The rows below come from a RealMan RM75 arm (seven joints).
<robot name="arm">
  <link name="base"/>
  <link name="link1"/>
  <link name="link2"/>
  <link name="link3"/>
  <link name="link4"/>
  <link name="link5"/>
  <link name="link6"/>
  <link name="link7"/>
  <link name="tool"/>
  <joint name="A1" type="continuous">
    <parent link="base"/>
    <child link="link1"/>
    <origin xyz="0 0 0.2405" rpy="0 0 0"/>
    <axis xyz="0 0 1"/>
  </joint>
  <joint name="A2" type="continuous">
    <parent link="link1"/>
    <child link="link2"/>
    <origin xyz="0 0 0" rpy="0 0 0"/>
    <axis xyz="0 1 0"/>
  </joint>
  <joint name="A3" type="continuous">
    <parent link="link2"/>
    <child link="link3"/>
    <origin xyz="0 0 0.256" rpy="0 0 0"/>
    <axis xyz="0 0 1"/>
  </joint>
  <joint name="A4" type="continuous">
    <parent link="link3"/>
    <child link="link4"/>
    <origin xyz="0 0 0" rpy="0 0 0"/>
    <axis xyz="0 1 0"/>
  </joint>
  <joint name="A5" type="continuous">
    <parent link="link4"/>
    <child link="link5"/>
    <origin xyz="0 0 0.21" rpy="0 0 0"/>
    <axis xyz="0 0 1"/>
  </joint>
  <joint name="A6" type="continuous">
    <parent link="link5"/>
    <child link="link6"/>
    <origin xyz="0 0 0" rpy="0 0 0"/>
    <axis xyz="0 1 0"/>
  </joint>
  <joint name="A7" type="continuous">
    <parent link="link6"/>
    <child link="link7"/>
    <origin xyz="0 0 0.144" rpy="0 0 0"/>
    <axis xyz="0 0 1"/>
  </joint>
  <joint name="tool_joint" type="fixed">
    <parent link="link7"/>
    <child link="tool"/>
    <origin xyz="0 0 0" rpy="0 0 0"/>
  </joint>
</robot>
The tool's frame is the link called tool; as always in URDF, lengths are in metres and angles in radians. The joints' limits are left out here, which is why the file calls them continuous.
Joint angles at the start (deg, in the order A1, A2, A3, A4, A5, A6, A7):
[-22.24, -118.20, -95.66, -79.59, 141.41, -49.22, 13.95]
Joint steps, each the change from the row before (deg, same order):
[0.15, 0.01, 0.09, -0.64, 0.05, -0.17, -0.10]
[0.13, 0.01, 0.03, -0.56, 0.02, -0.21, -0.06]
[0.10, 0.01, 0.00, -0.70, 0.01, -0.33, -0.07]
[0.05, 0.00, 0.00, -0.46, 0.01, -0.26, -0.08]
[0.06, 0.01, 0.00, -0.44, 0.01, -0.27, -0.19]
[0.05, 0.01, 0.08, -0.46, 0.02, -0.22, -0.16]
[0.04, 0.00, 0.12, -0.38, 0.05, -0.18, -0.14]
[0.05, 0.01, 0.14, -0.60, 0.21, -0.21, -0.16]
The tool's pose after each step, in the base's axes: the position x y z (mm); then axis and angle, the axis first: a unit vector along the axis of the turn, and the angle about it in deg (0 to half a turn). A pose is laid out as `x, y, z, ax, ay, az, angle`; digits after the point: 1 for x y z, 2 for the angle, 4 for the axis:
-193.3, 391.5, 20.0, -0.8744, -0.4729, -0.1091, 135.87
-191.7, 391.0, 21.1, -0.8752, -0.4710, -0.1104, 135.84
-189.4, 390.5, 22.4, -0.8764, -0.4684, -0.1120, 135.85
-187.8, 390.1, 23.2, -0.8770, -0.4670, -0.1130, 135.90
-186.4, 389.6, 24.0, -0.8771, -0.4666, -0.1140, 135.95
-184.7, 389.2, 24.5, -0.8777, -0.4652, -0.1151, 136.01
-183.1, 388.7, 24.7, -0.8784, -0.4638, -0.1155, 136.08
-180.9, 388.3, 25.5, -0.8799, -0.4607, -0.1159, 136.01

